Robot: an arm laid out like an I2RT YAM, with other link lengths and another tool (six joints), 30 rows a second.
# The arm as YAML. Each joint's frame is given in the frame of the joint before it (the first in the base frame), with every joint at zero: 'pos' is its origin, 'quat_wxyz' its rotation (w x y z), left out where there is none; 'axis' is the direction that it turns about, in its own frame. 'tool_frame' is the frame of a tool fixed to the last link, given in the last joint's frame.
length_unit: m
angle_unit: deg
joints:
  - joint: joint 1
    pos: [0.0, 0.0, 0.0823]
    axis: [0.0, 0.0, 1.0]
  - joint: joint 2
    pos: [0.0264, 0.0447, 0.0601]
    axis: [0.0, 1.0, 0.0]
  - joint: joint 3
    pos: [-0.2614, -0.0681, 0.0]
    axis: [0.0, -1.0, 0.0]
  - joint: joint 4
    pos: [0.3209, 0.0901, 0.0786]
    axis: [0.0, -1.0, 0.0]
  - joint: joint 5
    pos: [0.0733, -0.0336, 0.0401]
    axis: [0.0, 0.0, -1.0]
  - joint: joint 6
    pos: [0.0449, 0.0, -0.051]
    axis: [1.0, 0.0, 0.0]
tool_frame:
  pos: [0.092, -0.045, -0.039]
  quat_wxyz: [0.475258, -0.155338, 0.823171, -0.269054]
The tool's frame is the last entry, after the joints.
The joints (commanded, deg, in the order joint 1, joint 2, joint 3, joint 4, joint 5, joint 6), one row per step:
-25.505 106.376 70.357 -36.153 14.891 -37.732
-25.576 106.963 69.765 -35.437 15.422 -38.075
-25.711 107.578 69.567 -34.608 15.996 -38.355
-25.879 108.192 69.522 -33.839 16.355 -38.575
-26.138 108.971 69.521 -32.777 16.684 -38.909
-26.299 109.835 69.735 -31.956 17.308 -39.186
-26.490 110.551 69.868 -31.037 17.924 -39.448
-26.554 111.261 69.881 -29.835 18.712 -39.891
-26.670 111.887 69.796 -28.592 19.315 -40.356
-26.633 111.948 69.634 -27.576 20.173 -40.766
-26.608 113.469 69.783 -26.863 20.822 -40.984
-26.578 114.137 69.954 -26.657 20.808 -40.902
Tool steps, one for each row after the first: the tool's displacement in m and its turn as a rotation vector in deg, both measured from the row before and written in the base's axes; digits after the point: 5 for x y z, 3 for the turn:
-0.00213 -0.00082 -0.00645 -0.309 0.760 0.084
-0.00035 -0.00231 -0.00412 -0.541 0.326 -0.049
0.00027 -0.00241 -0.00359 -0.387 0.133 -0.074
0.00081 -0.00342 -0.00435 -0.451 0.012 -0.053
0.00103 -0.00332 -0.00345 -0.645 0.218 -0.100
0.00087 -0.00349 -0.00277 -0.708 0.065 -0.145
0.00149 -0.00304 -0.00287 -0.951 0.066 0.084
0.00116 -0.00293 -0.00305 -0.808 -0.021 0.103
0.00119 -0.00209 0.00106 -1.132 -0.164 0.111
-0.00011 -0.00108 -0.00898 -0.278 0.962 -0.002
0.00051 0.00005 -0.00401 0.152 0.217 -0.038

